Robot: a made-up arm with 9 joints.
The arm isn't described. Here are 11 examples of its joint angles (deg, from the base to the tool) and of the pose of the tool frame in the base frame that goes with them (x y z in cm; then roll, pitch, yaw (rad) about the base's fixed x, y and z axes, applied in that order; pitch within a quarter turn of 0, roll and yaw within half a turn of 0).
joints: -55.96 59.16 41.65 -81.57 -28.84 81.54 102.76 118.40 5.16
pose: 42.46 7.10 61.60 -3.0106 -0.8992 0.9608
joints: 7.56 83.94 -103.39 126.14 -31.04 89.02 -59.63 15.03 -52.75
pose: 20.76 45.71 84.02 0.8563 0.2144 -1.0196
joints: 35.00 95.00 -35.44 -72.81 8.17 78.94 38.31 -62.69 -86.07
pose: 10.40 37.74 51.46 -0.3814 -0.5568 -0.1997
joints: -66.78 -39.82 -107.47 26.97 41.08 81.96 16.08 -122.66 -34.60
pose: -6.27 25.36 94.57 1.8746 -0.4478 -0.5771
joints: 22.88 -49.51 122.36 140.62 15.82 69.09 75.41 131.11 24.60
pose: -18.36 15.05 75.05 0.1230 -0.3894 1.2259
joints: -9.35 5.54 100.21 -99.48 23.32 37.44 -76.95 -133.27 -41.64
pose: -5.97 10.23 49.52 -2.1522 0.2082 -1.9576
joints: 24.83 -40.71 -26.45 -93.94 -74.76 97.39 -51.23 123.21 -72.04
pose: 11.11 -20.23 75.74 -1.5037 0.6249 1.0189
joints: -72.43 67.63 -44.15 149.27 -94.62 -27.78 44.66 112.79 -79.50
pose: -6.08 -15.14 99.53 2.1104 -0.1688 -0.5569
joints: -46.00 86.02 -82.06 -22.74 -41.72 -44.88 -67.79 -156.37 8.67
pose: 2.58 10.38 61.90 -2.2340 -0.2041 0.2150
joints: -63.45 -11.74 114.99 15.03 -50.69 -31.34 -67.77 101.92 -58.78
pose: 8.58 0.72 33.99 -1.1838 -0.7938 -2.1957
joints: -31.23 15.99 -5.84 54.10 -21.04 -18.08 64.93 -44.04 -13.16
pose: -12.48 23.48 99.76 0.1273 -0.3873 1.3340
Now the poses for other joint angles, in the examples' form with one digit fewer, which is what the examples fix.
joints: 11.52 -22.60 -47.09 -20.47 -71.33 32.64 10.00 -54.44 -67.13
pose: 19.2 10.8 69.7 -0.980 0.113 -0.029
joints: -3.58 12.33 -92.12 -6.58 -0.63 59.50 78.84 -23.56 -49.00
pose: 11.5 7.5 64.0 -2.124 -0.305 -0.610
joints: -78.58 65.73 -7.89 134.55 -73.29 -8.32 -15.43 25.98 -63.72
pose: 6.6 -28.5 66.6 -2.436 0.965 0.069
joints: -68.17 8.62 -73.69 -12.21 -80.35 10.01 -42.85 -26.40 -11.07
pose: 19.2 41.2 85.2 -2.339 -0.533 1.620
